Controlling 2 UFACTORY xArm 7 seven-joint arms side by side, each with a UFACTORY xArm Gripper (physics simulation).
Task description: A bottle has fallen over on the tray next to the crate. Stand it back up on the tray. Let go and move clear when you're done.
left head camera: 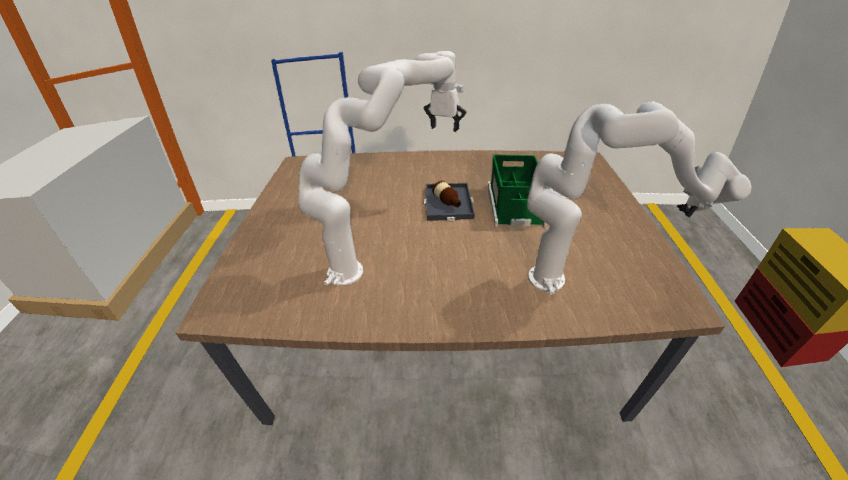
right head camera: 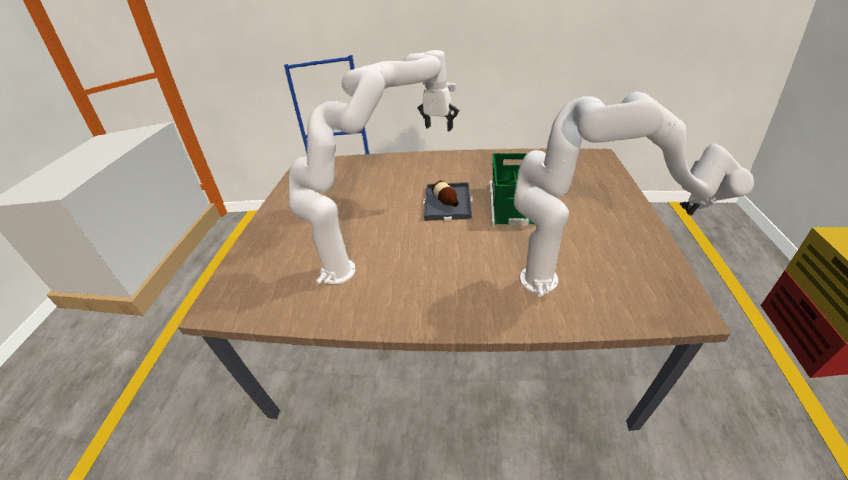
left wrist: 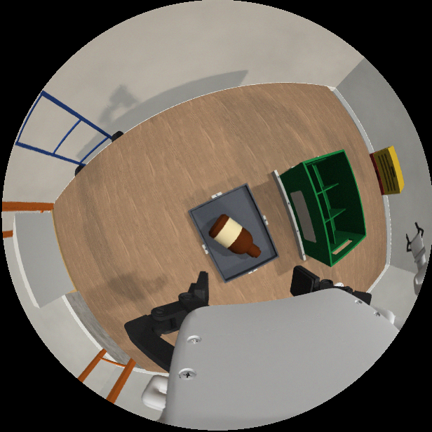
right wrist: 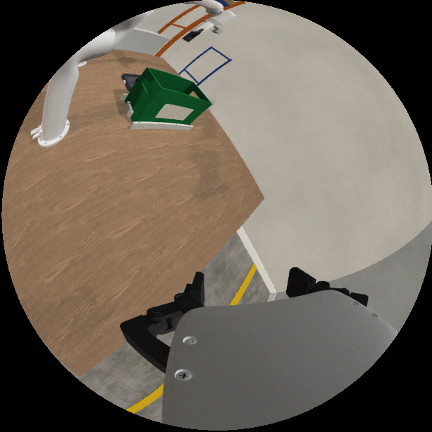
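Seen in the pictures: left gripper, between the fingertips: (left head camera: pixel 444 129) (right head camera: pixel 439 128); right gripper, between the fingertips: (left head camera: pixel 685 196) (right head camera: pixel 689 193); left arm's base, origin of its link: (left head camera: pixel 345 272) (right head camera: pixel 338 272); right arm's base, origin of its link: (left head camera: pixel 546 278) (right head camera: pixel 538 280).
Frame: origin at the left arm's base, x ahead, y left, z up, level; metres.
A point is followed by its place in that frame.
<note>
A brown bottle (left head camera: pixel 447 194) @(y -0.183, x 0.503, z 0.068 m) (right head camera: pixel 445 193) @(y -0.183, x 0.505, z 0.070 m) (left wrist: pixel 235 236) with a cream label lies on its side in the dark grey tray (left head camera: pixel 449 218) @(y -0.224, x 0.420, z 0.012 m) (right head camera: pixel 446 216) @(y -0.221, x 0.427, z 0.016 m) (left wrist: pixel 218 269). In the left wrist view its neck points to the lower right, toward a tray corner. My left gripper (left head camera: pixel 444 126) @(y -0.156, x 0.542, z 0.336 m) (right head camera: pixel 437 126) @(y -0.156, x 0.542, z 0.336 m) (left wrist: pixel 252 283) is open and empty, high above the tray. My right gripper (right wrist: pixel 248 284) is open and empty, off beyond the table's right side. The green crate (left head camera: pixel 516 205) @(y -0.472, x 0.494, z 0.092 m) (right head camera: pixel 503 202) @(y -0.438, x 0.481, z 0.101 m) (left wrist: pixel 295 187) (right wrist: pixel 145 107) stands beside the tray, to its right in the head camera views.
The right arm (left head camera: pixel 556 237) @(y -0.651, x 0.184, z 0.216 m) (right head camera: pixel 546 237) @(y -0.663, x 0.185, z 0.218 m) partly hides the crate in the head camera views. A white rail (left wrist: pixel 290 215) (right wrist: pixel 161 126) runs along the crate's base. A blue frame (left head camera: pixel 307 57) stands behind the table (left head camera: pixel 440 303) @(y -0.358, x -0.001, z 0.000 m). Yellow and red boxes (left head camera: pixel 800 279) stand on the floor at the right.
</note>
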